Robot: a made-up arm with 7 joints.
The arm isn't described. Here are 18 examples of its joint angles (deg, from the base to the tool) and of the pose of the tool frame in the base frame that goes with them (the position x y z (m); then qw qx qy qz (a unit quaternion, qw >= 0)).
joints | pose
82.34 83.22 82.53 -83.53 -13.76 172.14 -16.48 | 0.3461 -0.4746 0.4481 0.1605 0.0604 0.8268 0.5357
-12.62 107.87 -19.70 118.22 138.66 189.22 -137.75 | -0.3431 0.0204 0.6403 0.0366 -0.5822 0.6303 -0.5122
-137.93 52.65 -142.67 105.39 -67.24 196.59 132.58 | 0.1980 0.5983 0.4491 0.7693 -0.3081 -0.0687 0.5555
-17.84 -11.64 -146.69 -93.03 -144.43 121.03 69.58 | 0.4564 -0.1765 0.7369 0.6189 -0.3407 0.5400 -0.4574
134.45 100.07 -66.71 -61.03 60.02 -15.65 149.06 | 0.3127 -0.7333 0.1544 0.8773 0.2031 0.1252 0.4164
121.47 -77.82 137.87 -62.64 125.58 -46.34 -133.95 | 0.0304 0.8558 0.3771 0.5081 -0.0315 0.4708 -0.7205
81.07 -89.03 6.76 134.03 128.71 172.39 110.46 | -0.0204 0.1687 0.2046 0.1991 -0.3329 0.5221 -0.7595
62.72 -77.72 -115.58 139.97 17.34 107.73 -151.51 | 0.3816 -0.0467 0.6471 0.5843 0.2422 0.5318 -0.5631
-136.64 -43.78 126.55 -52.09 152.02 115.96 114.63 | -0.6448 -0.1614 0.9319 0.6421 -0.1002 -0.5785 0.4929
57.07 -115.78 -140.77 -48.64 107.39 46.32 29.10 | 0.2905 0.5988 -0.1865 0.0567 0.7695 0.6346 -0.0448
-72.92 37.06 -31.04 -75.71 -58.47 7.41 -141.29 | -0.0081 0.6619 0.5295 0.6694 0.0358 -0.6450 -0.3668
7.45 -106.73 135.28 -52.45 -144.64 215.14 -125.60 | 0.5570 -0.3153 0.0961 0.9185 -0.0984 0.2509 0.2895
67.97 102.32 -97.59 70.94 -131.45 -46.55 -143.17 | 0.2049 -0.8673 0.2567 0.4687 -0.5859 -0.6108 0.2530
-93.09 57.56 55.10 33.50 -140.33 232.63 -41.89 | 0.1073 0.7000 0.8433 0.0403 0.3392 -0.8819 0.3249
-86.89 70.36 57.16 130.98 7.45 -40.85 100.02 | 0.1983 0.0169 0.6402 0.4269 0.0936 -0.8971 -0.0646
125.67 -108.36 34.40 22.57 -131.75 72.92 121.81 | -0.6265 0.5864 0.0905 0.4382 -0.5637 -0.6817 -0.1595
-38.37 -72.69 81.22 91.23 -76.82 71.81 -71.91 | 0.6871 0.0009 0.6108 0.1256 0.3919 0.7567 0.5081
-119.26 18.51 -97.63 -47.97 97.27 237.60 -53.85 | 0.1363 0.0211 1.1730 0.1407 -0.6628 0.6345 0.3718
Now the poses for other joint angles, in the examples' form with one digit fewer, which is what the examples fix.
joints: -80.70 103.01 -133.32 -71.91 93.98 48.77 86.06
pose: 0.106 0.763 0.538 0.559 -0.115 0.177 0.802
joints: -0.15 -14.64 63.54 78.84 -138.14 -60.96 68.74
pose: 0.303 0.355 1.035 0.512 0.376 -0.503 0.586
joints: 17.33 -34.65 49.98 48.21 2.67 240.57 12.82
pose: 0.507 0.323 0.806 0.336 0.478 0.431 -0.688
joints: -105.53 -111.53 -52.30 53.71 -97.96 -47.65 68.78
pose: -0.522 -0.588 -0.090 0.686 -0.026 0.047 -0.726
